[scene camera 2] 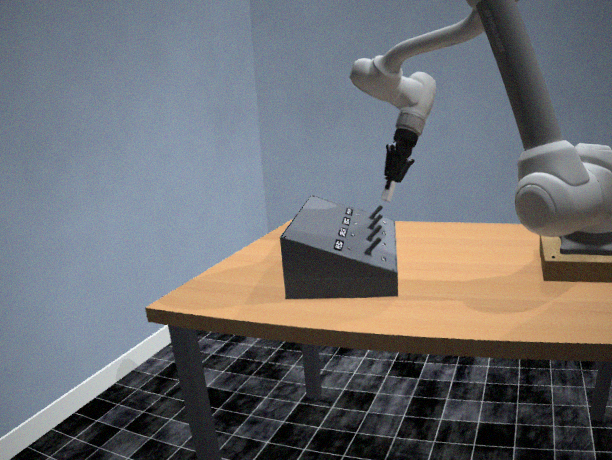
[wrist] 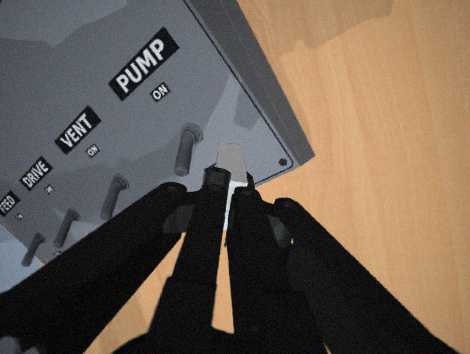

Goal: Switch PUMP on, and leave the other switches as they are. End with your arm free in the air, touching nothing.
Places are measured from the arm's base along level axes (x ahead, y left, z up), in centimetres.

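Where they show: gripper, between the fingertips: (scene camera 2: 385,200) (wrist: 227,161); arm's base, origin of its link: (scene camera 2: 590,245).
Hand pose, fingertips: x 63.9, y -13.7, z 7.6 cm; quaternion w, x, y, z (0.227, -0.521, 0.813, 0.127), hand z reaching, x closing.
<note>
Things, the pixels of their top centre, and the offset from my fingertips. Level surfaces: height alone.
- PUMP lever, centre of its top: (wrist: 170,156) (scene camera 2: 376,205) dx +1.1, dy +5.4, dz -0.4 cm
- VENT lever, centre of its top: (wrist: 95,205) (scene camera 2: 375,214) dx -2.4, dy +16.9, dz -0.4 cm
- DRIVE lever, centre of its top: (wrist: 49,236) (scene camera 2: 374,224) dx -5.9, dy +28.4, dz -0.4 cm
- FEED lever, centre of its top: (wrist: 18,257) (scene camera 2: 373,237) dx -9.4, dy +39.8, dz -0.4 cm
- wooden table, height of its surface: dz -13.0 cm
- PUMP label, centre of its top: (wrist: 137,66) dx +9.1, dy +7.8, dz -1.7 cm
A dark grey sloped switch box (scene camera 2: 320,272) (wrist: 100,60) stands on the table. The PUMP lever (scene camera 2: 376,212) (wrist: 185,154) is the farthest in the scene view; it leans away from its ON mark. The VENT lever (scene camera 2: 375,221) (wrist: 113,199), DRIVE lever (scene camera 2: 374,233) (wrist: 65,229) and FEED lever (scene camera 2: 373,246) (wrist: 32,250) lean the same way. My gripper (scene camera 2: 388,193) (wrist: 227,161) is shut and empty. Its pale fingertips are just above the PUMP lever's tip in the scene view and right of it in the wrist view, with a small gap showing. The OFF mark of PUMP is hidden in the wrist view.
The wooden table (scene camera 2: 450,325) (wrist: 380,200) carries the box and the robot's base block (scene camera 2: 575,271), which is at the right in the scene view. The PUMP label (wrist: 145,64) is beside the box's side edge. A blue wall (scene camera 2: 150,125) stands behind and to the left.
</note>
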